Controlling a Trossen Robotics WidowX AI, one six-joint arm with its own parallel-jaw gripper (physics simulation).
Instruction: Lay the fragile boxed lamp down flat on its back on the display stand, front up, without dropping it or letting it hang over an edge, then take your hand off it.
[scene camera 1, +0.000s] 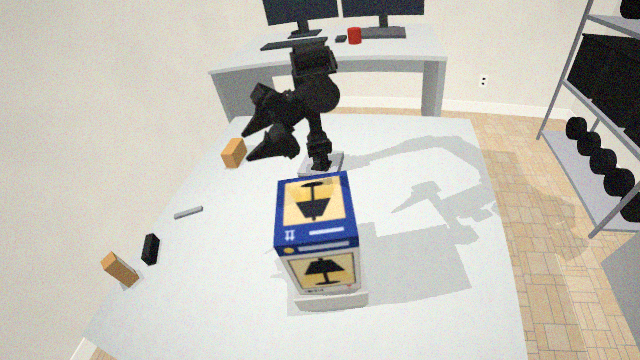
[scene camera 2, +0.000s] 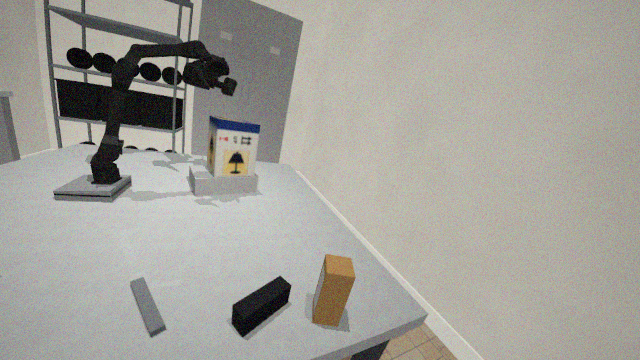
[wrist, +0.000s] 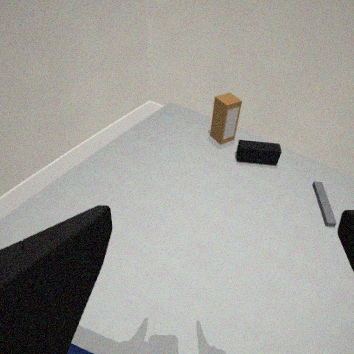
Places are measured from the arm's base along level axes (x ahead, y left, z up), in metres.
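Pixels of known places: gripper, fingertip midpoint: (scene camera 1: 244, 147) (scene camera 2: 221, 92) (wrist: 226, 219); arm's base, origin of the base link: (scene camera 1: 321, 165) (scene camera 2: 107, 180).
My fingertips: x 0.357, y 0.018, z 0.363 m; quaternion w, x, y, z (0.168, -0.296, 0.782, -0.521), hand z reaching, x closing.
Ahead of a thing's pixels: the offset from my fingertips to its top centre. "spot": to the spot under its first point.
The boxed lamp (scene camera 1: 315, 235) (scene camera 2: 235, 150) sits on the pale display stand (scene camera 1: 332, 302) (scene camera 2: 225, 186). A blue-edged face with a yellow lamp picture points up. The side faces that show carry upright lamp pictures under a blue top band. A blue corner of the box @(spot: dx +0.035, dy +0.068, dz -0.096 m) (wrist: 80, 349) shows at the bottom of the wrist view. My gripper (scene camera 1: 246, 147) (scene camera 2: 226, 82) (wrist: 226, 219) is open, with nothing between its fingers. In scene camera 2 it hangs above the box and apart from it. The underside of the box is hidden.
An orange block @(dx +0.310, dy -0.518, dz -0.272 m) (scene camera 1: 120, 270) (scene camera 2: 333, 290) (wrist: 226, 119), a black block @(dx +0.182, dy -0.503, dz -0.352 m) (scene camera 1: 150, 249) (scene camera 2: 261, 306) (wrist: 258, 152) and a grey bar @(dx -0.024, dy -0.478, dz -0.390 m) (scene camera 1: 188, 212) (scene camera 2: 147, 306) (wrist: 324, 204) rest on the table. Another orange block @(dx -0.367, dy -0.449, dz -0.322 m) (scene camera 1: 234, 152) is near the arm's base (scene camera 1: 337, 161) (scene camera 2: 92, 190).
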